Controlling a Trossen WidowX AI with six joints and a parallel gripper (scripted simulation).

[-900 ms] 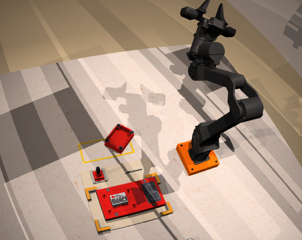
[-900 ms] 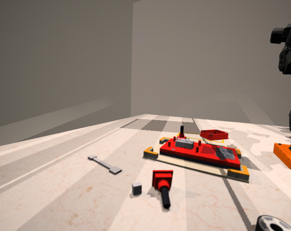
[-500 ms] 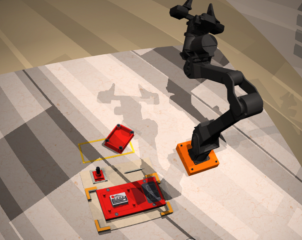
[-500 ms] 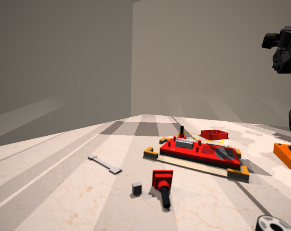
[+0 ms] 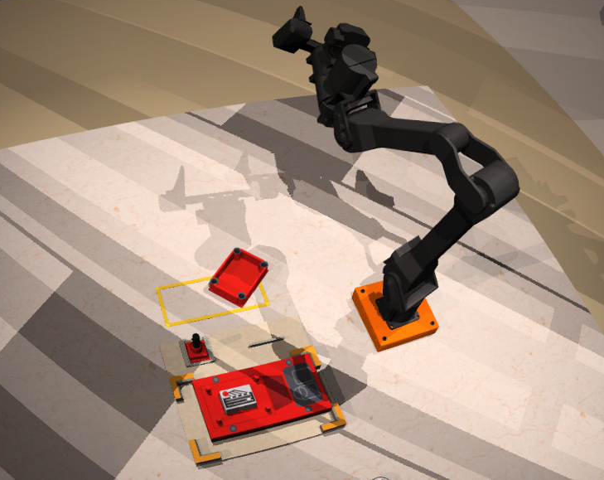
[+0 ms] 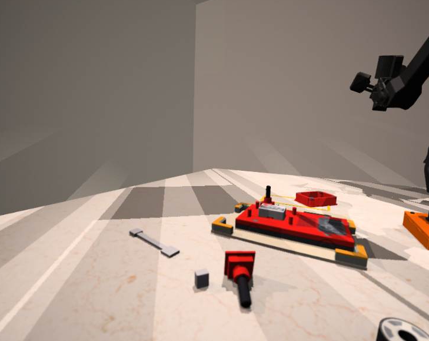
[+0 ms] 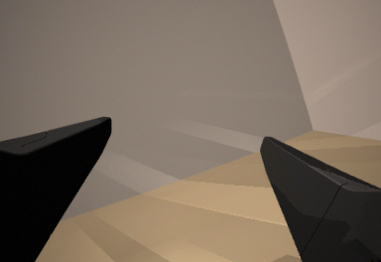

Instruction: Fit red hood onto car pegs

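Now: gripper tip 210 mm short of the red hood, 240 mm to the right of it and 370 mm above it. From my gripper tip the other things lie so: grey bar (480 mm ahead, 640 mm to the left, 380 mm below); then grey engine block (310 mm ahead, 480 mm to the left, 360 mm below); then jig (280 mm ahead, 460 mm to the left, 370 mm below).
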